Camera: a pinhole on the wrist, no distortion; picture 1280 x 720 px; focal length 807.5 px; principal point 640.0 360.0 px. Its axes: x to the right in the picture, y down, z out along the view. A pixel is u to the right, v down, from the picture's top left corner.
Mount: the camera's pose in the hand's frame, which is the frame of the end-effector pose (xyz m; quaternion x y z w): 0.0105 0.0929 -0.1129 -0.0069 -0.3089 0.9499 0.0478
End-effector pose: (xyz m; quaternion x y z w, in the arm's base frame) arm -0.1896 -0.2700 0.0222 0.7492 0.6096 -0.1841 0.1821
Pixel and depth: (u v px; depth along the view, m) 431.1 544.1 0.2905
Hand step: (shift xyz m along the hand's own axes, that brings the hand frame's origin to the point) 0.0672 -0.1378 0.0820
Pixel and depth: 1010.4 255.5 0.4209
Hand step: -0.1949 -0.0916 0.2628
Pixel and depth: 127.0 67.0 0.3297
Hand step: 0.2153 -0.0240 0.2207
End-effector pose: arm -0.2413 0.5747 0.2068 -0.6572 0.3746 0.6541 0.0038
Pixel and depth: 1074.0 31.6 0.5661
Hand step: -0.2966 -0.0248 0.4854
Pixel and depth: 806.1 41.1 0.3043
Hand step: -0.0544 0.0172 0.2049
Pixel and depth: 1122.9 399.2 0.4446
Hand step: -0.2750 -0.1598 0.2385
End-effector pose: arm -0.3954 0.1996 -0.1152 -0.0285 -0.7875 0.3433 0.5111
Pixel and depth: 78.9 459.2 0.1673
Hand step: 0.1173 -0.0328 0.0085
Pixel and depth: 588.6 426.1 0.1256
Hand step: 0.0122 0.0102 -0.0175
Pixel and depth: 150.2 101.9 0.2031
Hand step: 0.1301 0.0144 0.0875
